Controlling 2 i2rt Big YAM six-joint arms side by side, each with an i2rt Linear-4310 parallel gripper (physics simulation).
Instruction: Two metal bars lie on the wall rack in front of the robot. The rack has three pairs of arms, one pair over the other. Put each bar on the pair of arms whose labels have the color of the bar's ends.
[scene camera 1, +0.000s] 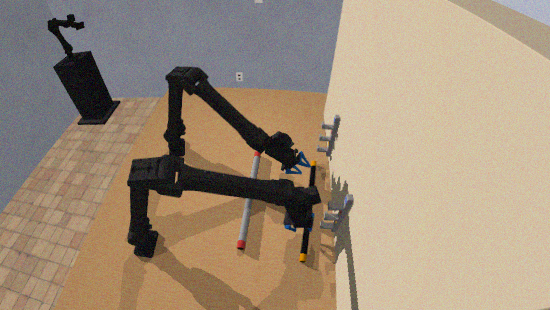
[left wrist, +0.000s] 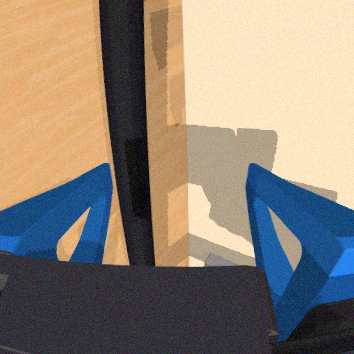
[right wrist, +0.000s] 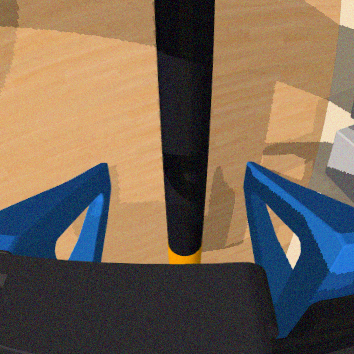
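Seen in the pictures: left gripper, between the fingertips: (scene camera 1: 306, 169) (left wrist: 178, 174); right gripper, between the fingertips: (scene camera 1: 303, 230) (right wrist: 176, 173); left arm's base, origin of its link: (scene camera 1: 177, 148); right arm's base, origin of its link: (scene camera 1: 146, 243).
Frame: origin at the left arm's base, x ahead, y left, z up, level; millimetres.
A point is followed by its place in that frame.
The black bar with yellow ends (scene camera 1: 312, 178) {x 633, y -369, z 24 mm} (left wrist: 125, 95) {x 634, y -346, z 21 mm} (right wrist: 185, 110) {x 523, y -600, z 24 mm} is low at the table by the wall; whether it rests on the table is hard to tell. My left gripper (scene camera 1: 305, 169) {x 601, y -349, z 75 mm} (left wrist: 178, 174) {x 601, y -349, z 75 mm} is open near its upper end, the bar nearer one finger in the left wrist view. My right gripper (scene camera 1: 300, 229) {x 505, y -617, z 38 mm} (right wrist: 176, 173) {x 505, y -617, z 38 mm} is open over its lower part, with gaps on both sides of the bar. The silver bar with red ends (scene camera 1: 245, 220) {x 291, y -511, z 29 mm} lies on the table. The wall rack has an upper bracket (scene camera 1: 336, 129) {x 757, y -272, z 222 mm} and a lower bracket (scene camera 1: 347, 204) {x 617, y -658, z 261 mm}; label colors are mostly unreadable.
The wooden table (scene camera 1: 200, 280) {x 68, y -721, z 0 mm} meets the cream wall (scene camera 1: 440, 150) {x 574, y -832, z 716 mm} just beyond the black bar. The rack's short arms stick out over this edge, close to my right gripper. My right forearm crosses above the silver bar. A black pedestal (scene camera 1: 85, 90) with a small arm stands farther away.
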